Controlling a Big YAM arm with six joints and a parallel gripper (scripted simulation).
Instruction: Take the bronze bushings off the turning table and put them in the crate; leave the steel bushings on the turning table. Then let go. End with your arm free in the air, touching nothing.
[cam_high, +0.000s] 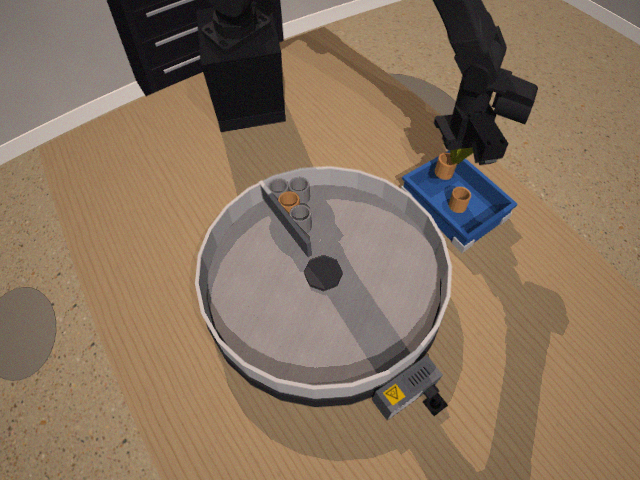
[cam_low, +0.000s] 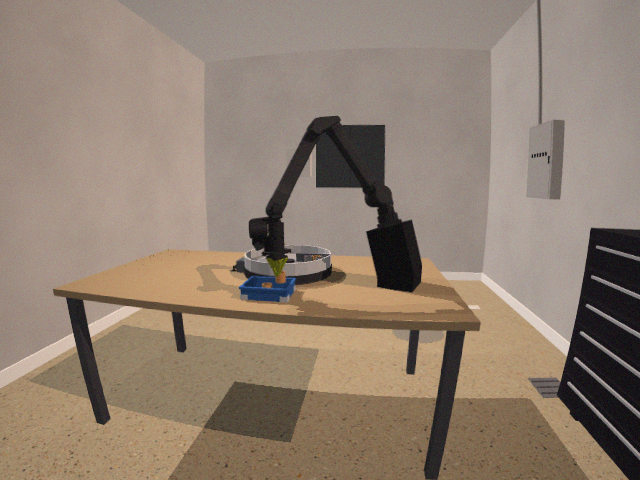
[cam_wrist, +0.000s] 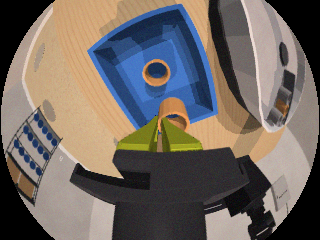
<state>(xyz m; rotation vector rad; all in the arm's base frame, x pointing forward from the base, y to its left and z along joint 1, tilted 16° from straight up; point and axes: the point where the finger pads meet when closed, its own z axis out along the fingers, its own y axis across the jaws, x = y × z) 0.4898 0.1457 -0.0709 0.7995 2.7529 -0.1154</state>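
My hand is 4 cm short of the crate, 2 cm to the left of it and 7 cm above it. Also, from my hand: grey turning table 2 cm behind, 35 cm to the right, 4 cm below.
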